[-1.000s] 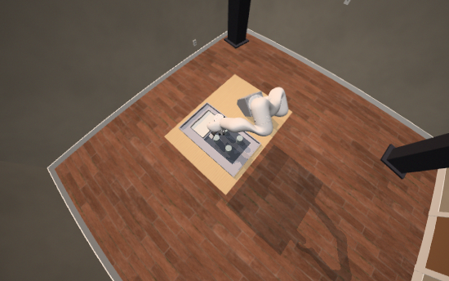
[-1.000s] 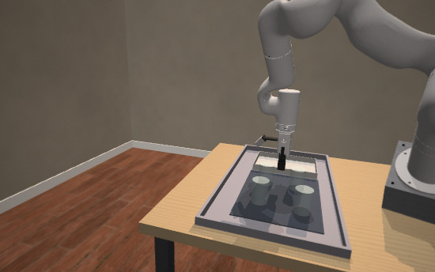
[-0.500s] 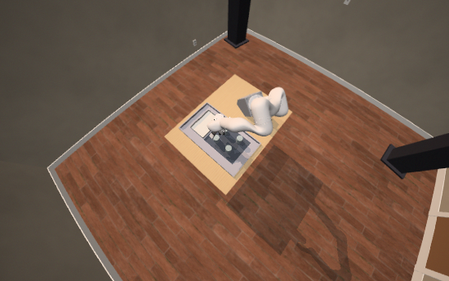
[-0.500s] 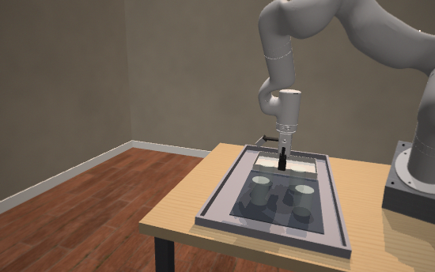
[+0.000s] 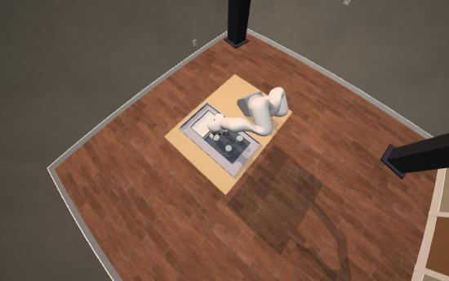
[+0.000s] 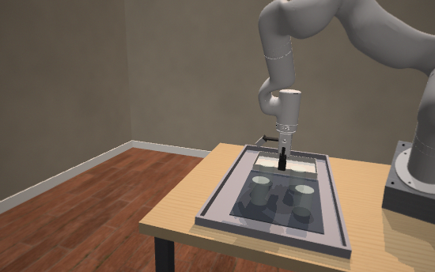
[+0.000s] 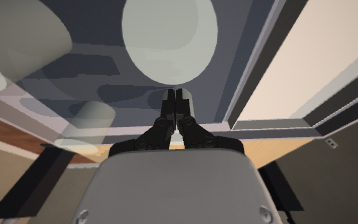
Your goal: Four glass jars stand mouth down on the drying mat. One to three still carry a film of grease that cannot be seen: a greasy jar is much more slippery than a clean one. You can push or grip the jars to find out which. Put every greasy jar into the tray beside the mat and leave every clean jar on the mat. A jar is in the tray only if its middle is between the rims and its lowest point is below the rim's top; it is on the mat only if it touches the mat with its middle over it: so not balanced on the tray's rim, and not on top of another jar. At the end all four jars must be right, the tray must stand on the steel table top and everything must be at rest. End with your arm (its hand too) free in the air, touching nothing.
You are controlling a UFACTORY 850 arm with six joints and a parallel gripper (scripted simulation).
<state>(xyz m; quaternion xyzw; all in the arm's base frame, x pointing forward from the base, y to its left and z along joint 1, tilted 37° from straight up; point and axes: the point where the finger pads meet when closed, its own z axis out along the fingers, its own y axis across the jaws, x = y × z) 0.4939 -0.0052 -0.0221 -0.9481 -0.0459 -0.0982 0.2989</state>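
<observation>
Right now the dark drying mat is 20 mm behind my hand, 90 mm to the left of it and 90 mm below it. The rest, counted from my hand: cream tray 30 mm ahead, 230 mm to the right, 90 mm below.
</observation>
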